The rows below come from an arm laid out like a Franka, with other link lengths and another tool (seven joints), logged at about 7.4 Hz.
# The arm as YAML. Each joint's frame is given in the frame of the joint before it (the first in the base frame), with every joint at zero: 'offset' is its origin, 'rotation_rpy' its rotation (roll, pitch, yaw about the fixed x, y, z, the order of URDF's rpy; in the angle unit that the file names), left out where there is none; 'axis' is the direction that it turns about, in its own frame. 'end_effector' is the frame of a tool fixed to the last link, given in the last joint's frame.
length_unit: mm
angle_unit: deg
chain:
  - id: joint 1
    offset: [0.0, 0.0, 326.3]
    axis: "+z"
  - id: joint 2
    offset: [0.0, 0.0, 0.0]
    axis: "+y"
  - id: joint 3
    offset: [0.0, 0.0, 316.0]
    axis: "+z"
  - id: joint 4
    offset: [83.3, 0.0, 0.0]
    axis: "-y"
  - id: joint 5
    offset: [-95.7, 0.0, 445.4]
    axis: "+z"
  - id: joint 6
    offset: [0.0, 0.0, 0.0]
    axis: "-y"
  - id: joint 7
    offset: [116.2, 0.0, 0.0]
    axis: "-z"
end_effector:
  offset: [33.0, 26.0, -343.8]
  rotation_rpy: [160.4, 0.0, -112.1]
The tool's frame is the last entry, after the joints.
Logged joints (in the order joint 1, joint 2, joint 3, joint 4, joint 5, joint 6, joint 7), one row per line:
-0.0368 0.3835 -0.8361 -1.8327 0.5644 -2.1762 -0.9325
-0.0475 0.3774 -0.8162 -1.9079 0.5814 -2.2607 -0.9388
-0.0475 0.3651 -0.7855 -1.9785 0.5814 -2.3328 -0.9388
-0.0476 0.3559 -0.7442 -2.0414 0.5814 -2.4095 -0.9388
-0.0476 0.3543 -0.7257 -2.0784 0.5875 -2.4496 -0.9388
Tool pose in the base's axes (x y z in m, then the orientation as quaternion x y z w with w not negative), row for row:
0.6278 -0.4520 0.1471 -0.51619 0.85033 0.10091 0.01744
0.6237 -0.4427 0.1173 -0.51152 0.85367 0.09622 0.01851
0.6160 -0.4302 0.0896 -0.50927 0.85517 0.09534 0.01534
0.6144 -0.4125 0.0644 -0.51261 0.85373 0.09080 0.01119
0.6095 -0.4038 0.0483 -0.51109 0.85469 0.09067 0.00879
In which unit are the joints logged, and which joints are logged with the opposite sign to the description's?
The joints are logged in radians. Opposite sign: joint 1, joint 6.
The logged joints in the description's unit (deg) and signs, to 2 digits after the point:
2.11 21.97 -47.91 -105.01 32.34 124.69 -53.43
2.72 21.62 -46.76 -109.31 33.31 129.53 -53.79
2.72 20.92 -45.01 -113.36 33.31 133.66 -53.79
2.73 20.39 -42.64 -116.96 33.31 138.05 -53.79
2.73 20.30 -41.58 -119.08 33.66 140.35 -53.79

